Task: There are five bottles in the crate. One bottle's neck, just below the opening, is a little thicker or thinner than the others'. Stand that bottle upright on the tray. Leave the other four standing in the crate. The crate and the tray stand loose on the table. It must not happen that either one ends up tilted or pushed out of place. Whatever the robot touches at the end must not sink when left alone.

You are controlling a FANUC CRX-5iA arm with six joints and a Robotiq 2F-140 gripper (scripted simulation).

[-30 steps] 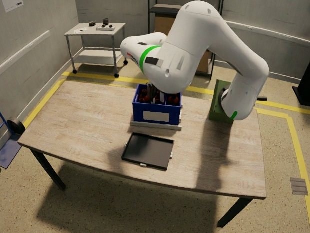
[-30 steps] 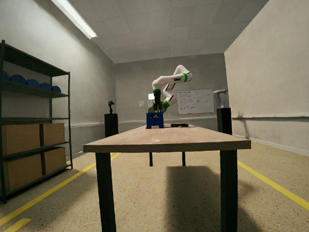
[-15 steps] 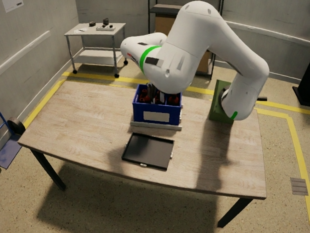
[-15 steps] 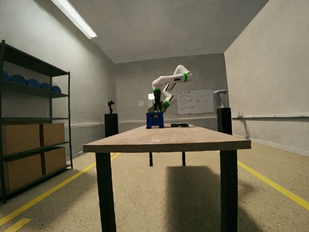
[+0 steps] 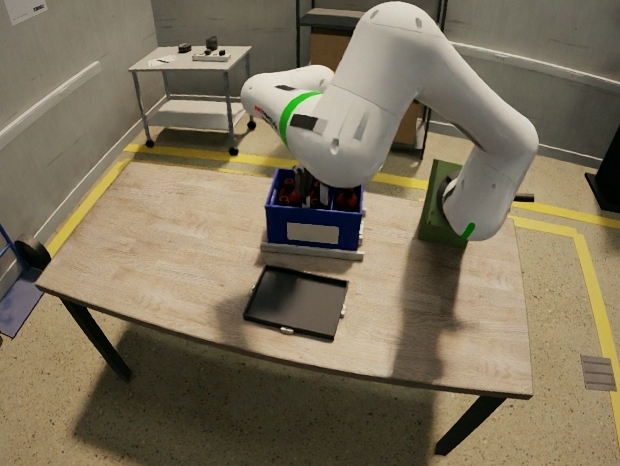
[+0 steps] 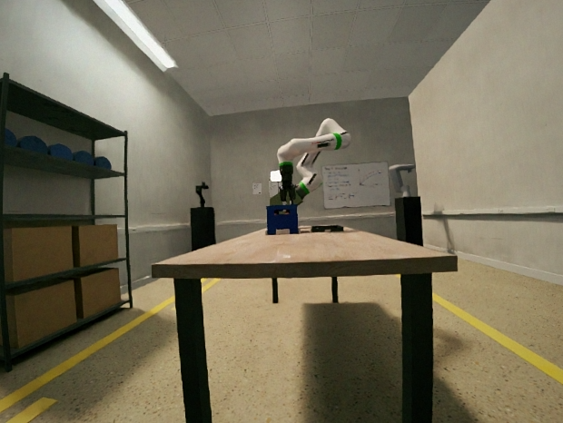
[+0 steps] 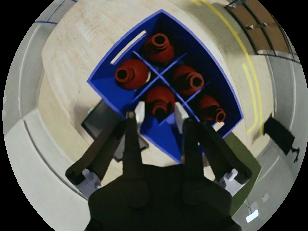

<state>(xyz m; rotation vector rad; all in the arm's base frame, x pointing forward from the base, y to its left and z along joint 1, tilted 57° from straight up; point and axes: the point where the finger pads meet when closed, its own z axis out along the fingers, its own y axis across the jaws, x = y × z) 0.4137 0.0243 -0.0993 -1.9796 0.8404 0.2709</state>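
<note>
Right now the blue crate is 40 mm to the right of my hand and 90 mm below it. From my hand the other things lie so: dark tray (240 mm to the left, 160 mm below); bottle (80 mm to the right, 80 mm below).
</note>
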